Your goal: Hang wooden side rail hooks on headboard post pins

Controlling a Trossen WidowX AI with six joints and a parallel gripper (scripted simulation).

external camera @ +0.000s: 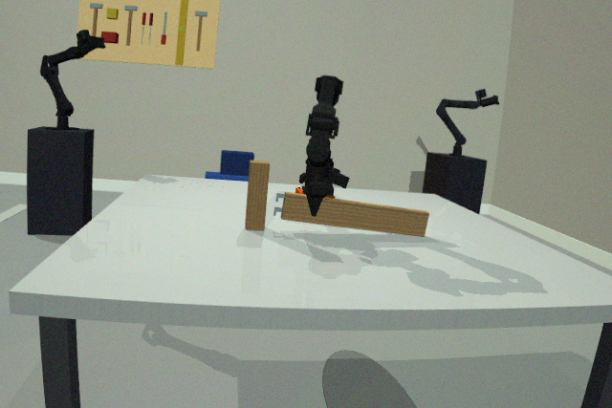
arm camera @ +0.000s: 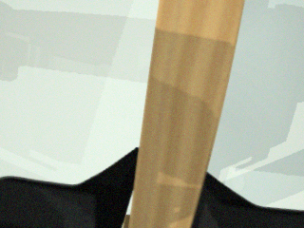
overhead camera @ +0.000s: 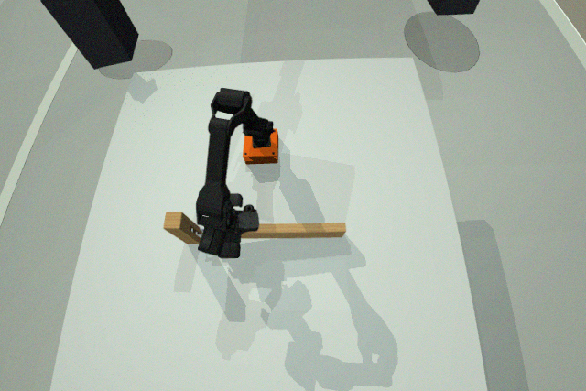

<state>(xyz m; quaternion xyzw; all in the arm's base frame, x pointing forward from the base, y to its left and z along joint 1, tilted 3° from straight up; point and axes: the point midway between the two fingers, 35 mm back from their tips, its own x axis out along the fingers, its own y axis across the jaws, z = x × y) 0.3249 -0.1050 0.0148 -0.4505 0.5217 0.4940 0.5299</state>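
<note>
Right now the headboard post is 20 mm behind my gripper tip, 150 mm to the right of it and 40 mm above it.
</note>
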